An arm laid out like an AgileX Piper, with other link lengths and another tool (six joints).
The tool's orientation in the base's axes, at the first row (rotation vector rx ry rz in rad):
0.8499 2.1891 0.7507
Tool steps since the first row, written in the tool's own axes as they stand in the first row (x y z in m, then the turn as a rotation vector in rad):
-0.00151 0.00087 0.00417 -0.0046 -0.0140 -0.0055
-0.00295 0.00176 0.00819 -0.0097 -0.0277 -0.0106
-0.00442 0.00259 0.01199 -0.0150 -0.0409 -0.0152
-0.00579 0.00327 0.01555 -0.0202 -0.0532 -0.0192
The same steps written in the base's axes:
0.00426 0.00054 -0.00140 -0.0064 -0.0136 -0.0047
0.00838 0.00110 -0.00272 -0.0122 -0.0272 -0.0092
0.01233 0.00155 -0.00394 -0.0173 -0.0406 -0.0136
0.01600 0.00191 -0.00515 -0.0216 -0.0531 -0.0178

